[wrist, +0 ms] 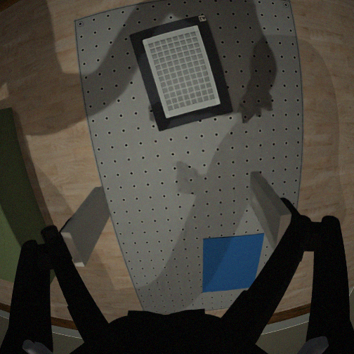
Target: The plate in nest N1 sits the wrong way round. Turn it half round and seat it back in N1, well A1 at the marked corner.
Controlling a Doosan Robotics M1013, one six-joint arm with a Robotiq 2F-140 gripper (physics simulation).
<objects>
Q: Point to a blue marking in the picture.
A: At 231, 262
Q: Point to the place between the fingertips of my gripper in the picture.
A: At 176, 195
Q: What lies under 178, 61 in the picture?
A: A plate.
</objects>
